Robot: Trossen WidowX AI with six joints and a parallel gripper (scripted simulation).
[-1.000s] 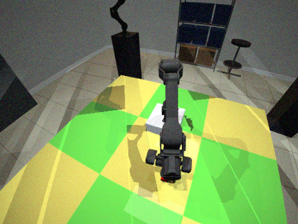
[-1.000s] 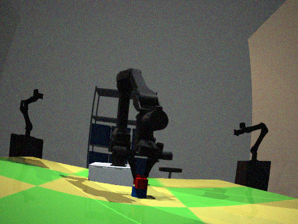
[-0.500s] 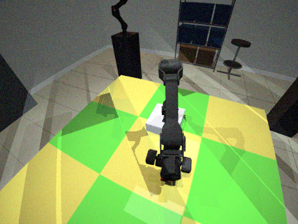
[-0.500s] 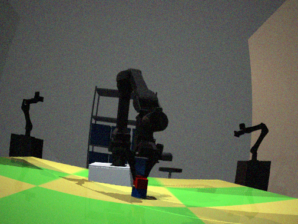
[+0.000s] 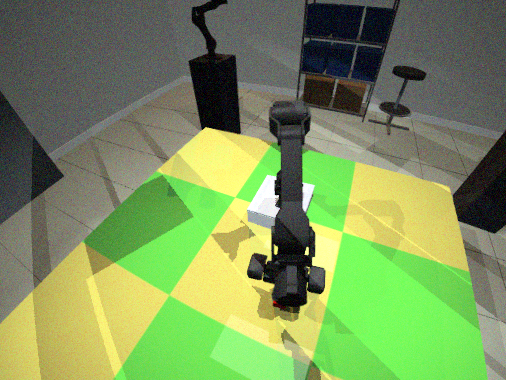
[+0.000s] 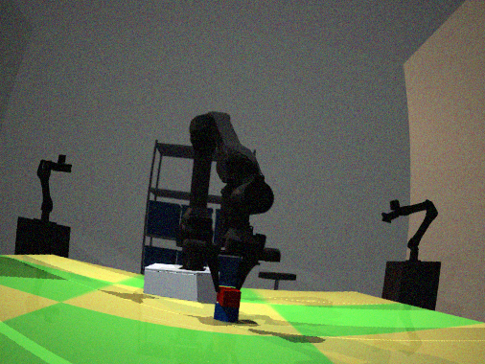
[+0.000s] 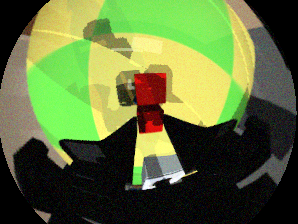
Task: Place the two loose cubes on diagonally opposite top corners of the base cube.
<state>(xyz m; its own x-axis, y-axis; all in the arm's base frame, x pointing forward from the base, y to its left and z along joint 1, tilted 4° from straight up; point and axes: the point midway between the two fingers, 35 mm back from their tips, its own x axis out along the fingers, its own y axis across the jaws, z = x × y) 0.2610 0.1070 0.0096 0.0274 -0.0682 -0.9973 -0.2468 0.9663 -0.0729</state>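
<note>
The blue cube lies 4 cm below my gripper tip and 2 cm ahead of it.
</note>
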